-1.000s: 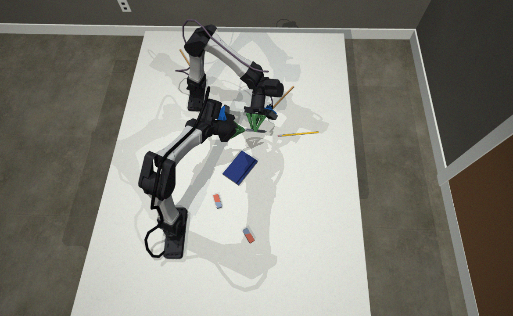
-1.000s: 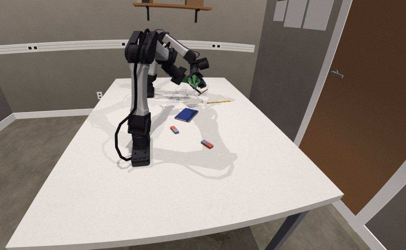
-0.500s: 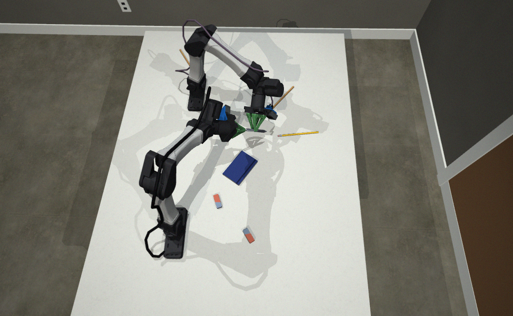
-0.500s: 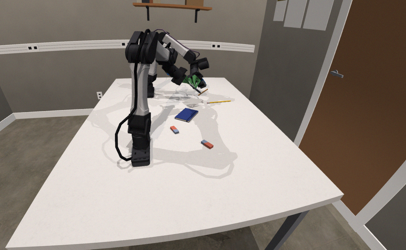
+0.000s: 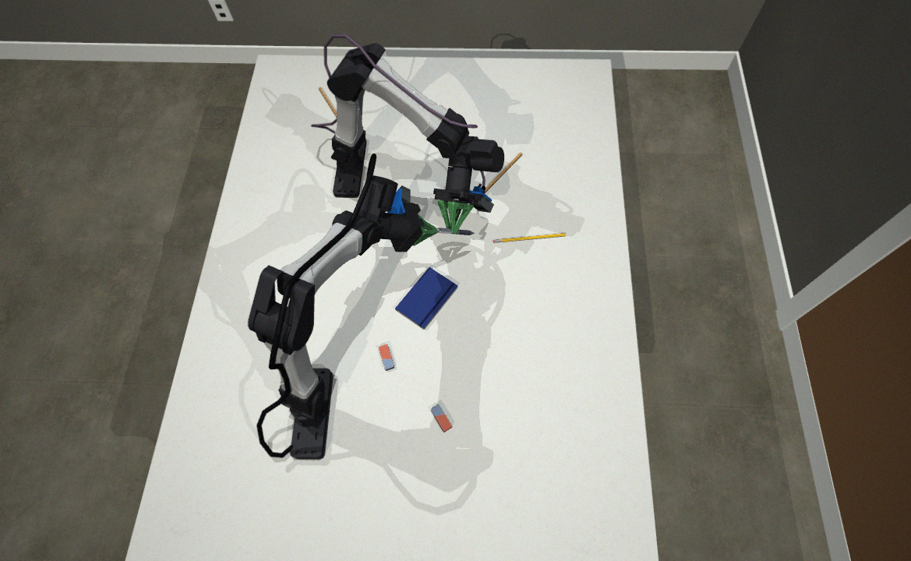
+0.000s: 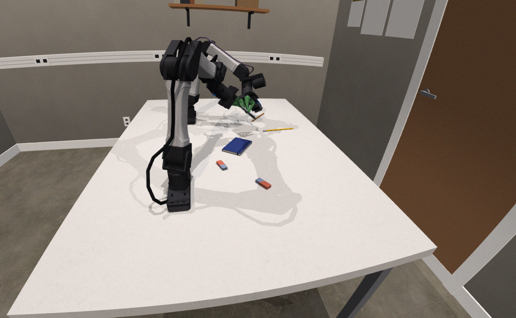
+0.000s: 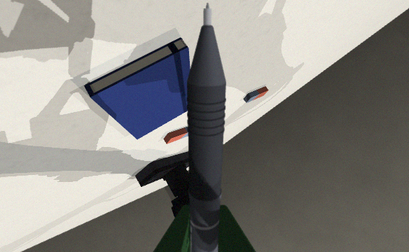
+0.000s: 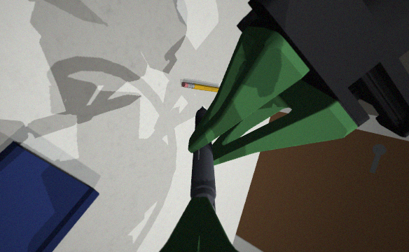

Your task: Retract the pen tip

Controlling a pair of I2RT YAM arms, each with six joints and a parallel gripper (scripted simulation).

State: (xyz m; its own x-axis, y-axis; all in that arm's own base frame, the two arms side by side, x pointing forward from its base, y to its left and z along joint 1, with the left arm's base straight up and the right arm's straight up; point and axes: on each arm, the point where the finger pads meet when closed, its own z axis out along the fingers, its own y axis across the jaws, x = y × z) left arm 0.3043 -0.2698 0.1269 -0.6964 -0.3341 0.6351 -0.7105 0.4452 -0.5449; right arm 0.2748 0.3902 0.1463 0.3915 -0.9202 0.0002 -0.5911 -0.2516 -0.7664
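The dark grey ballpoint pen lies 50 mm ahead of my right hand, 40 mm below it and 20 mm to the left of it. Round my right hand: blue notebook (160 mm below, 100 mm to the right, 20 mm behind); yellow pencil (240 mm ahead, 160 mm below, 80 mm to the left).
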